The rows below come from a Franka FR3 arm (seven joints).
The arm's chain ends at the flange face. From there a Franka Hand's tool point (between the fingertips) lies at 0.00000 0.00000 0.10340 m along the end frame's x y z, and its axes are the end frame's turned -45 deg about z.
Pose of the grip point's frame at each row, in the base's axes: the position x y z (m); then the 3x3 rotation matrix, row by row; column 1 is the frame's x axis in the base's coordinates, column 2 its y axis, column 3 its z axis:
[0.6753, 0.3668, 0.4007], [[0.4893, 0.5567, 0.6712], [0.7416, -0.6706, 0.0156], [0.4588, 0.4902, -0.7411]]
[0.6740, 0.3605, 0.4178], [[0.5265, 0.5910, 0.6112], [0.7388, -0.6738, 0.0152], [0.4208, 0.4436, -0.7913]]
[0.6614, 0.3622, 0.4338], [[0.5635, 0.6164, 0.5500], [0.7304, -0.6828, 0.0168], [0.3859, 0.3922, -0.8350]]
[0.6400, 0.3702, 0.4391], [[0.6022, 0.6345, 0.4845], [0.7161, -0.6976, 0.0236], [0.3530, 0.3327, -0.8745]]
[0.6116, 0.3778, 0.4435], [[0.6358, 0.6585, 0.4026], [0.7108, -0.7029, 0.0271], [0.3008, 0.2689, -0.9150]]
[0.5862, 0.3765, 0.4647], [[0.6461, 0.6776, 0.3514], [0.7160, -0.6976, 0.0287], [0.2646, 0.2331, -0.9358]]
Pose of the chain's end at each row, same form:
[0.6059, 0.3652, 0.4773], [[0.7396, 0.0477, 0.6712], [0.0502, -0.9986, 0.0156], [0.6710, 0.0222, -0.7411]]
[0.6108, 0.3589, 0.4996], [[0.7902, 0.0456, 0.6112], [0.0460, -0.9989, 0.0152], [0.6112, 0.0161, -0.7913]]
[0.6045, 0.3605, 0.5201], [[0.8343, 0.0374, 0.5500], [0.0337, -0.9993, 0.0168], [0.5502, 0.0045, -0.8350]]
[0.5899, 0.3678, 0.5295], [[0.8745, 0.0228, 0.4845], [0.0131, -0.9996, 0.0236], [0.4849, -0.0144, -0.8745]]
[0.5700, 0.3750, 0.5381], [[0.9152, 0.0161, 0.4026], [0.0056, -0.9996, 0.0271], [0.4028, -0.0226, -0.9150]]
[0.5499, 0.3735, 0.5615], [[0.9360, 0.0223, 0.3514], [0.0130, -0.9996, 0.0287], [0.3519, -0.0223, -0.9358]]

